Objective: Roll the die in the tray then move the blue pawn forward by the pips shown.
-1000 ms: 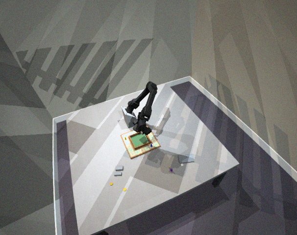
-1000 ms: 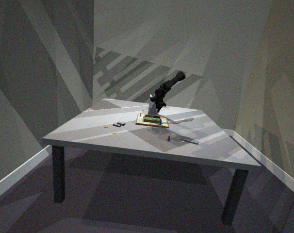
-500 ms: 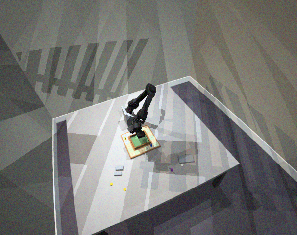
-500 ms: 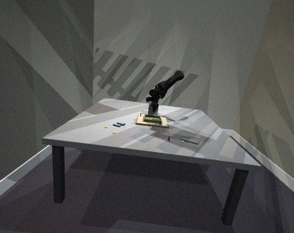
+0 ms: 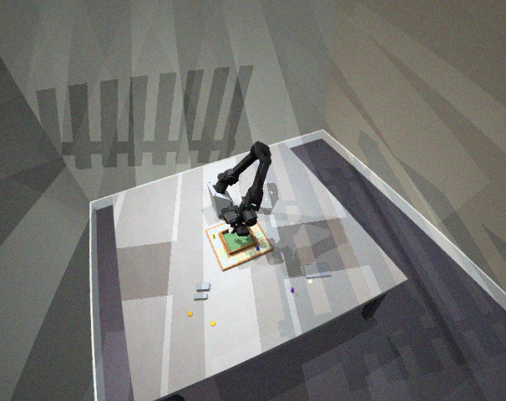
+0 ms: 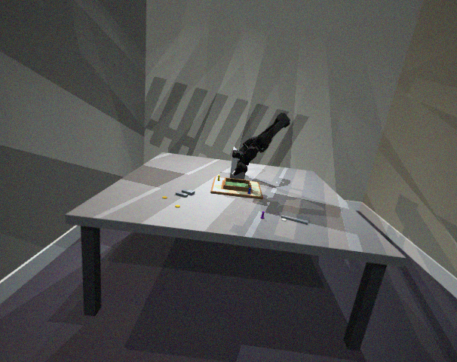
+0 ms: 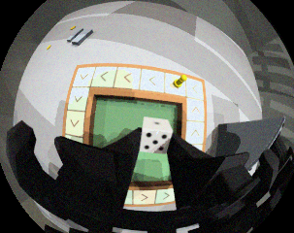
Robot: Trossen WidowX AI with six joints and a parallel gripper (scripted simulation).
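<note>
My gripper tip is now 13 cm short of the blue pawn, 8 cm to the right of it and 5 cm above it. The rest, counted from my gripper tip: yellow pawn: 6 cm behind, 9 cm to the right, 5 cm below; then green tray: 2 cm ahead, 2 cm to the left, 7 cm below; then white die: right at my gripper tip.
</note>
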